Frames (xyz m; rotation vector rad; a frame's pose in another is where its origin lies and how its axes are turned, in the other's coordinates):
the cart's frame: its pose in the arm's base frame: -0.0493 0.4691 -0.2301 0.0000 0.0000 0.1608
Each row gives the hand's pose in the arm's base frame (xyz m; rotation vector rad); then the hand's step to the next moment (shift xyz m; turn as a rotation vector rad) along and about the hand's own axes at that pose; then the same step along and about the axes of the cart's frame.
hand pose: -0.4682 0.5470 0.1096 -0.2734 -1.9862 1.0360
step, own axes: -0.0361 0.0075 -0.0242 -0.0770 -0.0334 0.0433
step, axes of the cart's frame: 0.0387 -0.0070 -0.0200 0.0055 -0.0884 -0.0328
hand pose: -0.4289 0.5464 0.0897 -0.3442 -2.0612 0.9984
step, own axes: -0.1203 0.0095 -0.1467 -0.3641 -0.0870 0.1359
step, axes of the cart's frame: 0.1887 -0.0106 -0.0192 0.0843 -0.3434 -0.1833
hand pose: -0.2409 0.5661 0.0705 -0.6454 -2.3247 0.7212
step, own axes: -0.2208 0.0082 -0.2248 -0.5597 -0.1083 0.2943
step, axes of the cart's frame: 0.2940 -0.0999 0.0543 0.0780 -0.5291 -0.3543
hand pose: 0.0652 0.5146 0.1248 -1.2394 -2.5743 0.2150
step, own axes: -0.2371 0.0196 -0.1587 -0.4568 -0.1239 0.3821
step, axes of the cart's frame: 0.1746 -0.2018 0.1030 -0.0095 -0.4444 -0.4153
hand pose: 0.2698 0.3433 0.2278 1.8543 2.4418 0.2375
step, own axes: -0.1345 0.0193 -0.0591 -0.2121 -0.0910 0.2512
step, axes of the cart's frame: 0.0250 -0.1349 0.0560 -0.0257 -0.2056 -0.2710
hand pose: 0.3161 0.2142 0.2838 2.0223 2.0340 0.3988
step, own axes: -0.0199 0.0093 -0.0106 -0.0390 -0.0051 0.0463
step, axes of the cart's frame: 0.0018 -0.0206 0.0129 0.0060 -0.0395 -0.0457
